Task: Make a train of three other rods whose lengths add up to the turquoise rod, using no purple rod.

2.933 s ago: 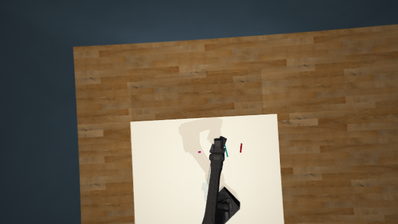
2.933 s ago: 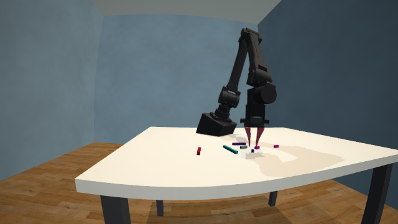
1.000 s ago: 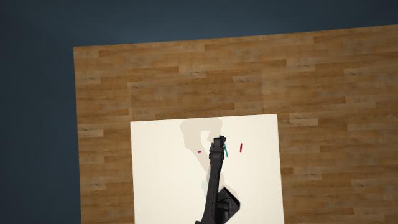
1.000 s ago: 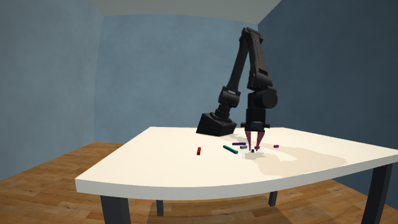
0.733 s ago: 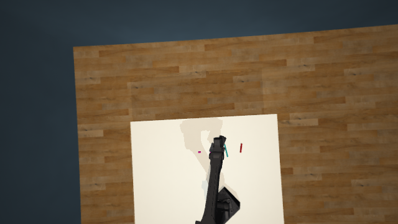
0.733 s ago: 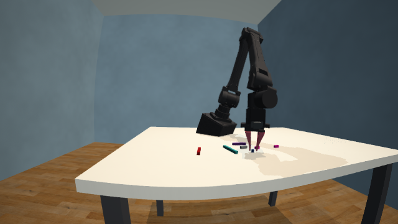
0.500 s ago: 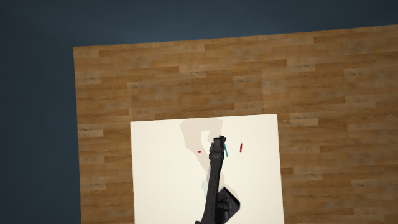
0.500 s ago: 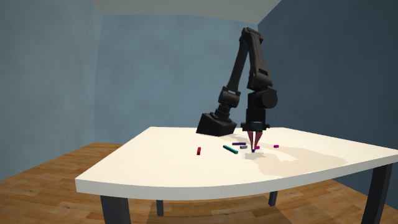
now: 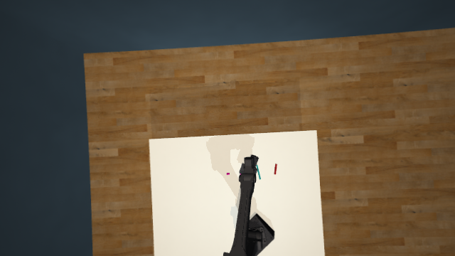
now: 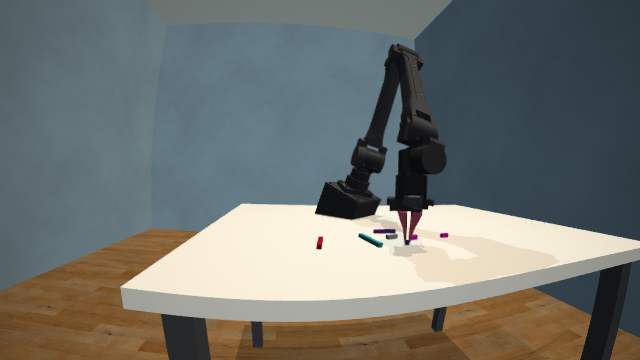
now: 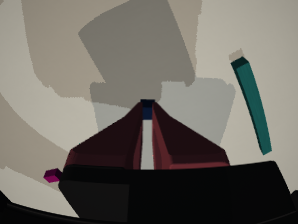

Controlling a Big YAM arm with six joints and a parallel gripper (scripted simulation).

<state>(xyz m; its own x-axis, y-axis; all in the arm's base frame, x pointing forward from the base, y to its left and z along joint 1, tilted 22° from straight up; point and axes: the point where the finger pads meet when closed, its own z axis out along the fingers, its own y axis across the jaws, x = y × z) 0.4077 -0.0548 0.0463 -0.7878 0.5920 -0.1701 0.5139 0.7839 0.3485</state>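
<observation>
Right now my hand is 10 mm above the blue rod. From my hand the other things lie so: turquoise rod 50 mm behind, 70 mm to the right, 10 mm below; grey rod 60 mm behind, 10 mm below; purple rod 120 mm behind, 10 mm to the left, 10 mm below.
</observation>
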